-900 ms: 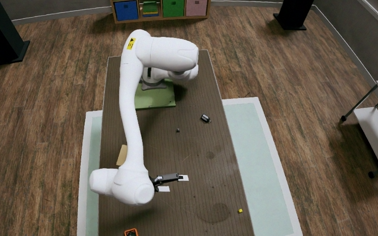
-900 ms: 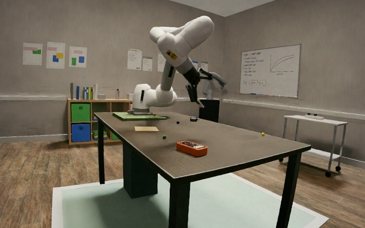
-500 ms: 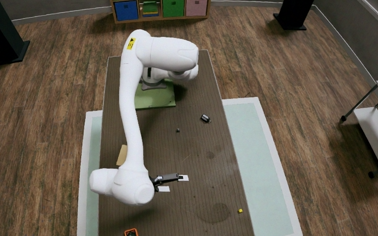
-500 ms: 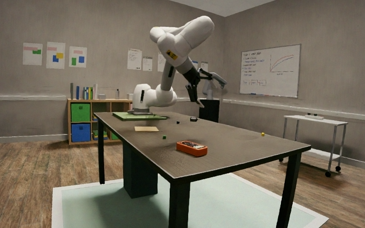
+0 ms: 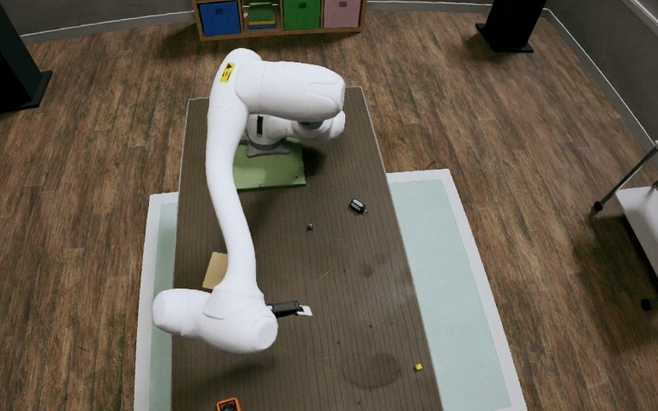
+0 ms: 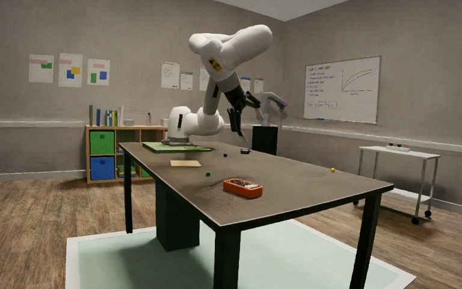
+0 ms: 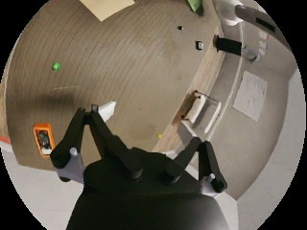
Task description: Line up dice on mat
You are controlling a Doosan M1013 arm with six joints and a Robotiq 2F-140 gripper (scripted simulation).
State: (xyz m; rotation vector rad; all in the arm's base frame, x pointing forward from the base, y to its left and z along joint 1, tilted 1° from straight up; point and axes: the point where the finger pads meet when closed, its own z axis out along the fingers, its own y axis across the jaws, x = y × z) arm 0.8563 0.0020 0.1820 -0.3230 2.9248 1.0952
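Now: the green die 210 mm to the right of my hand, 190 mm below it and 10 mm behind it. Also, from my hand: small dark die 410 mm behind, 190 mm below, 120 mm to the left; then yellow die 390 mm to the left, 190 mm below, 160 mm ahead; then mat 270 mm behind, 200 mm to the right, 200 mm below.
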